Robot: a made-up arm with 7 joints. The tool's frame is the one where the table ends. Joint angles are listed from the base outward.
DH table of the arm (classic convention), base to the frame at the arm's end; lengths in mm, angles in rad. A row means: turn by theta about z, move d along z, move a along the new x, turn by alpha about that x. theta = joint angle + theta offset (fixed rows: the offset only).
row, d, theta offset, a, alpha
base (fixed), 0, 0, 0, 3.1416
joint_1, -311, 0, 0, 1.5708
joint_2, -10, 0, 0, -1.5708
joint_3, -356, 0, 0, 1.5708
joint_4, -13, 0, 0, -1.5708
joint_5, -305, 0, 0, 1.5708
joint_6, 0, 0, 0, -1.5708
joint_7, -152, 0, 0, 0
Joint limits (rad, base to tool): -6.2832..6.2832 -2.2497..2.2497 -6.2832..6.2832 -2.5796..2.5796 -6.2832..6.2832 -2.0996..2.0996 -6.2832..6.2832
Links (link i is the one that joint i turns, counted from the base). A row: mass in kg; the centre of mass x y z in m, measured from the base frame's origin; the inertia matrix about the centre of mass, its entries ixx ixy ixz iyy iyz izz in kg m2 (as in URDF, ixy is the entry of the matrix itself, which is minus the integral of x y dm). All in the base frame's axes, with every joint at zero. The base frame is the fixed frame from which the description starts. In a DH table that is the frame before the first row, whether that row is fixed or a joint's. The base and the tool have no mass.
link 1: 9.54; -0.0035 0.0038 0.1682; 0.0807 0 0 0.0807 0 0.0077
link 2: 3.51; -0.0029 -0.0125 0.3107; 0.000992 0 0 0.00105 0 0.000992
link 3: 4.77; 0.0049 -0.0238 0.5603; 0.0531 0 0 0.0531 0 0.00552
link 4: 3.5; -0.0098 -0.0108 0.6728; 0.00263 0 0 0.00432 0 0.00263
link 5: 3.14; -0.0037 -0.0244 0.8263; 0.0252 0 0 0.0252 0 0.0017
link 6: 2.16; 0.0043 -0.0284 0.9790; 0.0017 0 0 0.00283 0 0.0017
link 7: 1.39; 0.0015 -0.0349 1.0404; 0.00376 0 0 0.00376 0 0.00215
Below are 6 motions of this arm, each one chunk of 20 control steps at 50 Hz.
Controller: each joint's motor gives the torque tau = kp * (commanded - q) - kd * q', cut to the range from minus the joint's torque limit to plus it. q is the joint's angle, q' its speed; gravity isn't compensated. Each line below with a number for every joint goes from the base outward.
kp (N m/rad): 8.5 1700 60 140 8.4 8.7 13
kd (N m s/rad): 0.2 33 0.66 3.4 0.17 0.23 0.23
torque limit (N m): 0.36 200 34 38 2.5 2.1 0.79
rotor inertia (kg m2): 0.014 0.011 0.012 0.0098 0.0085 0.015 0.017
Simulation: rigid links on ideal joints. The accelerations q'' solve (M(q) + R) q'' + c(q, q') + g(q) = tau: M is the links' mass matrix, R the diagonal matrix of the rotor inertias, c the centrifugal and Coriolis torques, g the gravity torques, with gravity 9.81 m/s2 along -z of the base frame. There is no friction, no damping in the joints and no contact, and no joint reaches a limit. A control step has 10 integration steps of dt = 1/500 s. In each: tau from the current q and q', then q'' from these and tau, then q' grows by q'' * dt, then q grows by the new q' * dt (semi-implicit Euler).
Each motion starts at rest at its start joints. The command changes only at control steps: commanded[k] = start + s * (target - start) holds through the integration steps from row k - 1 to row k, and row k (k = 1, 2, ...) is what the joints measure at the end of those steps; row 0 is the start. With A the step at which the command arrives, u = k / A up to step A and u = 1 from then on. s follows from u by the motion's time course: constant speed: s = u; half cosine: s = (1 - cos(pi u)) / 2; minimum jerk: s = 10 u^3 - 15 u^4 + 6 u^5; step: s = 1 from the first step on.
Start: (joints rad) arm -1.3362 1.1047 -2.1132 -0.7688 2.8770 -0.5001 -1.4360
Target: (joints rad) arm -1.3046 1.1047 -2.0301 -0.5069 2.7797 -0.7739 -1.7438
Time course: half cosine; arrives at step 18
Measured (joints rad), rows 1 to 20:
1: -1.3366 1.1089 -2.1107 -0.7698 2.8751 -0.5021 -1.4364
2: -1.3368 1.1168 -2.1137 -0.7745 2.8737 -0.5067 -1.4377
3: -1.3355 1.1244 -2.1314 -0.7826 2.8757 -0.5106 -1.4409
4: -1.3319 1.1306 -2.1642 -0.7922 2.8799 -0.5101 -1.4485
5: -1.3262 1.1357 -2.2064 -0.8005 2.8834 -0.5022 -1.4625
6: -1.3193 1.1407 -2.2501 -0.8058 2.8830 -0.4861 -1.4843
7: -1.3124 1.1457 -2.2878 -0.8072 2.8771 -0.4627 -1.5135
8: -1.3068 1.1506 -2.3145 -0.8049 2.8653 -0.4349 -1.5484
9: -1.3032 1.1547 -2.3273 -0.7988 2.8485 -0.4059 -1.5861
10: -1.3016 1.1575 -2.3256 -0.7883 2.8283 -0.3752 -1.6232
11: -1.3014 1.1586 -2.3108 -0.7725 2.8068 -0.3411 -1.6570
12: -1.3018 1.1579 -2.2856 -0.7508 2.7868 -0.3043 -1.6856
13: -1.3019 1.1555 -2.2532 -0.7230 2.7703 -0.2670 -1.7082
14: -1.3008 1.1517 -2.2167 -0.6902 2.7592 -0.2334 -1.7252
15: -1.2985 1.1468 -2.1788 -0.6542 2.7542 -0.2093 -1.7375
16: -1.2950 1.1413 -2.1417 -0.6182 2.7550 -0.2013 -1.7461
17: -1.2910 1.1357 -2.1075 -0.5852 2.7608 -0.2158 -1.7516
18: -1.2871 1.1304 -2.0785 -0.5585 2.7701 -0.2588 -1.7539
19: -1.2836 1.1259 -2.0568 -0.5400 2.7813 -0.3346 -1.7529
20: -1.2806 1.1229 -2.0442 -0.5299 2.7924 -0.4452 -1.7490

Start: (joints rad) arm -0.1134 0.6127 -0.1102 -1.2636 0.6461 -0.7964 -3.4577
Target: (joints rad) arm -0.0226 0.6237 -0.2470 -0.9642 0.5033 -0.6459 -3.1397
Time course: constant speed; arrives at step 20
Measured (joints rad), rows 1 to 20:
1: -0.1130 0.6159 -0.1104 -1.2708 0.6448 -0.7972 -3.4560
2: -0.1125 0.6214 -0.1120 -1.2843 0.6397 -0.8048 -3.4506
3: -0.1123 0.6258 -0.1160 -1.2959 0.6289 -0.8236 -3.4406
4: -0.1123 0.6274 -0.1228 -1.3015 0.6124 -0.8524 -3.4264
5: -0.1124 0.6265 -0.1321 -1.3006 0.5913 -0.8862 -3.4089
6: -0.1117 0.6243 -0.1434 -1.2941 0.5676 -0.9186 -3.3896
7: -0.1100 0.6223 -0.1561 -1.2837 0.5437 -0.9436 -3.3699
8: -0.1067 0.6212 -0.1698 -1.2705 0.5219 -0.9576 -3.3509
9: -0.1018 0.6214 -0.1843 -1.2549 0.5040 -0.9592 -3.3333
10: -0.0955 0.6226 -0.1994 -1.2370 0.4914 -0.9493 -3.3171
11: -0.0879 0.6244 -0.2149 -1.2166 0.4842 -0.9296 -3.3021
12: -0.0793 0.6264 -0.2306 -1.1939 0.4822 -0.9028 -3.2876
13: -0.0701 0.6284 -0.2462 -1.1692 0.4840 -0.8711 -3.2727
14: -0.0604 0.6302 -0.2614 -1.1434 0.4882 -0.8368 -3.2569
15: -0.0505 0.6320 -0.2757 -1.1174 0.4930 -0.8019 -3.2399
16: -0.0406 0.6337 -0.2890 -1.0920 0.4968 -0.7684 -3.2218
17: -0.0311 0.6353 -0.3009 -1.0679 0.4987 -0.7379 -3.2030
18: -0.0220 0.6369 -0.3115 -1.0455 0.4981 -0.7116 -3.1840
19: -0.0137 0.6383 -0.3208 -1.0249 0.4947 -0.6905 -3.1654
20: -0.0062 0.6394 -0.3288 -1.0062 0.4888 -0.6750 -3.1477

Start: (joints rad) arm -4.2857 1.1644 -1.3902 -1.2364 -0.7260 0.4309 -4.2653
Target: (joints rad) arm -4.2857 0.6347 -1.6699 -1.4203 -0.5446 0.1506 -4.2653
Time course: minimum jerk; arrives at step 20
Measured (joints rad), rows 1 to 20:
1: -4.2860 1.1688 -1.3901 -1.2399 -0.7274 0.4324 -4.2655
2: -4.2866 1.1750 -1.3997 -1.2475 -0.7284 0.4377 -4.2648
3: -4.2875 1.1758 -1.4290 -1.2567 -0.7258 0.4458 -4.2625
4: -4.2879 1.1676 -1.4812 -1.2665 -0.7180 0.4528 -4.2594
5: -4.2871 1.1502 -1.5537 -1.2776 -0.7047 0.4525 -4.2572
6: -4.2844 1.1246 -1.6409 -1.2916 -0.6867 0.4387 -4.2575
7: -4.2796 1.0923 -1.7360 -1.3100 -0.6653 0.4067 -4.2610
8: -4.2730 1.0545 -1.8319 -1.3343 -0.6426 0.3543 -4.2676
9: -4.2657 1.0122 -1.9219 -1.3646 -0.6210 0.2821 -4.2761
10: -4.2594 0.9663 -1.9993 -1.4004 -0.6032 0.1937 -4.2849
11: -4.2561 0.9180 -2.0580 -1.4394 -0.5912 0.0942 -4.2924
12: -4.2585 0.8689 -2.0923 -1.4783 -0.5853 -0.0154 -4.2971
13: -4.2686 0.8206 -2.0984 -1.5128 -0.5844 -0.1373 -4.2983
14: -4.2878 0.7754 -2.0751 -1.5391 -0.5859 -0.2706 -4.2959
15: -4.3156 0.7351 -2.0247 -1.5548 -0.5865 -0.4113 -4.2906
16: -4.3500 0.7015 -1.9527 -1.5588 -0.5833 -0.5524 -4.2836
17: -4.3875 0.6754 -1.8670 -1.5519 -0.5745 -0.6850 -4.2759
18: -4.4242 0.6571 -1.7765 -1.5360 -0.5600 -0.8005 -4.2688
19: -4.4565 0.6457 -1.6894 -1.5144 -0.5410 -0.8912 -4.2630
20: -4.4822 0.6400 -1.6126 -1.4909 -0.5189 -0.9516 -4.2589

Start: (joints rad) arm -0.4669 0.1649 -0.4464 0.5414 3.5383 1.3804 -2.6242
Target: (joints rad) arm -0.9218 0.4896 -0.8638 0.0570 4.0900 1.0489 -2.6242
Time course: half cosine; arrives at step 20
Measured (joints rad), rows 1 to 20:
1: -0.4646 0.1655 -0.4497 0.5447 3.5396 1.3881 -2.6230
2: -0.4600 0.1689 -0.4580 0.5492 3.5453 1.4069 -2.6202
3: -0.4559 0.1769 -0.4703 0.5494 3.5581 1.4314 -2.6166
4: -0.4534 0.1898 -0.4857 0.5428 3.5790 1.4561 -2.6131
5: -0.4529 0.2072 -0.5043 0.5292 3.6078 1.4761 -2.6103
6: -0.4541 0.2281 -0.5260 0.5098 3.6437 1.4870 -2.6087
7: -0.4567 0.2515 -0.5510 0.4856 3.6853 1.4861 -2.6084
8: -0.4608 0.2768 -0.5789 0.4574 3.7316 1.4723 -2.6092
9: -0.4666 0.3032 -0.6093 0.4257 3.7811 1.4459 -2.6109
10: -0.4744 0.3302 -0.6411 0.3911 3.8325 1.4085 -2.6130
11: -0.4843 0.3571 -0.6733 0.3542 3.8840 1.3628 -2.6151
12: -0.4960 0.3836 -0.7051 0.3161 3.9337 1.3122 -2.6169
13: -0.5091 0.4089 -0.7356 0.2780 3.9794 1.2602 -2.6182
14: -0.5230 0.4326 -0.7643 0.2412 4.0193 1.2101 -2.6189
15: -0.5368 0.4542 -0.7906 0.2072 4.0519 1.1648 -2.6190
16: -0.5499 0.4734 -0.8138 0.1772 4.0759 1.1265 -2.6188
17: -0.5616 0.4897 -0.8334 0.1525 4.0912 1.0962 -2.6186
18: -0.5714 0.5028 -0.8486 0.1337 4.0981 1.0745 -2.6186
19: -0.5789 0.5123 -0.8589 0.1216 4.0975 1.0610 -2.6190
20: -0.5839 0.5179 -0.8634 0.1165 4.0909 1.0551 -2.6199

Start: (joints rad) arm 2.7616 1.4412 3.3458 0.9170 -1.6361 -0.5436 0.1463
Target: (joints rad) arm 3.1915 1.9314 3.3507 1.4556 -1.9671 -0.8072 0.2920
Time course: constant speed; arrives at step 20
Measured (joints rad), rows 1 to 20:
1: 2.7614 1.4524 3.3420 0.9324 -1.6350 -0.5430 0.1469
2: 2.7612 1.4785 3.3359 0.9647 -1.6391 -0.5433 0.1502
3: 2.7619 1.5120 3.3332 0.9996 -1.6549 -0.5475 0.1574
4: 2.7643 1.5465 3.3379 1.0265 -1.6829 -0.5577 0.1680
5: 2.7687 1.5786 3.3515 1.0415 -1.7171 -0.5747 0.1803
6: 2.7750 1.6075 3.3733 1.0468 -1.7485 -0.5980 0.1921
7: 2.7829 1.6343 3.4010 1.0474 -1.7691 -0.6257 0.2020
8: 2.7917 1.6603 3.4320 1.0484 -1.7742 -0.6557 0.2094
9: 2.8012 1.6865 3.4636 1.0534 -1.7637 -0.6867 0.2152
10: 2.8108 1.7131 3.4937 1.0639 -1.7414 -0.7180 0.2208
11: 2.8204 1.7398 3.5212 1.0799 -1.7136 -0.7497 0.2275
12: 2.8297 1.7660 3.5452 1.1006 -1.6872 -0.7819 0.2363
13: 2.8386 1.7916 3.5650 1.1252 -1.6683 -0.8144 0.2472
14: 2.8467 1.8163 3.5801 1.1529 -1.6606 -0.8465 0.2595
15: 2.8539 1.8403 3.5897 1.1832 -1.6657 -0.8771 0.2720
16: 2.8597 1.8638 3.5933 1.2155 -1.6833 -0.9049 0.2836
17: 2.8640 1.8870 3.5909 1.2495 -1.7116 -0.9285 0.2932
18: 2.8666 1.9101 3.5827 1.2847 -1.7478 -0.9470 0.3005
19: 2.8673 1.9329 3.5690 1.3207 -1.7888 -0.9598 0.3057
20: 2.8663 1.9557 3.5507 1.3569 -1.8318 -0.9666 0.3093

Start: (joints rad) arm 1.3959 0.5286 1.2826 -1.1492 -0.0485 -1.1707 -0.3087
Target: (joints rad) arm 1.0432 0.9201 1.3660 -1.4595 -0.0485 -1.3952 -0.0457
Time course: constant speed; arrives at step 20
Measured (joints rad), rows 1 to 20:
1: 1.3963 0.5366 1.2740 -1.1592 -0.0441 -1.1681 -0.3074
2: 1.3962 0.5553 1.2577 -1.1832 -0.0367 -1.1661 -0.3017
3: 1.3942 0.5793 1.2449 -1.2147 -0.0327 -1.1719 -0.2896
4: 1.3897 0.6038 1.2443 -1.2477 -0.0352 -1.1900 -0.2712
5: 1.3824 0.6263 1.2587 -1.2786 -0.0420 -1.2208 -0.2486
6: 1.3720 0.6469 1.2869 -1.3057 -0.0476 -1.2608 -0.2251
7: 1.3585 0.6667 1.3253 -1.3288 -0.0467 -1.3041 -0.2038
8: 1.3423 0.6870 1.3703 -1.3479 -0.0360 -1.3447 -0.1865
9: 1.3242 0.7084 1.4188 -1.3637 -0.0153 -1.3775 -0.1739
10: 1.3053 0.7306 1.4687 -1.3769 0.0134 -1.3992 -0.1652
11: 1.2867 0.7531 1.5183 -1.3884 0.0465 -1.4082 -0.1590
12: 1.2692 0.7756 1.5661 -1.3994 0.0806 -1.4051 -0.1538
13: 1.2534 0.7977 1.6104 -1.4108 0.1127 -1.3920 -0.1479
14: 1.2400 0.8194 1.6495 -1.4233 0.1404 -1.3727 -0.1403
15: 1.2291 0.8407 1.6820 -1.4373 0.1623 -1.3515 -0.1305
16: 1.2208 0.8616 1.7069 -1.4528 0.1777 -1.3328 -0.1184
17: 1.2151 0.8821 1.7238 -1.4695 0.1864 -1.3203 -0.1043
18: 1.2118 0.9022 1.7325 -1.4871 0.1886 -1.3165 -0.0889
19: 1.2103 0.9218 1.7335 -1.5050 0.1851 -1.3223 -0.0728
20: 1.2104 0.9411 1.7276 -1.5227 0.1768 -1.3372 -0.0567

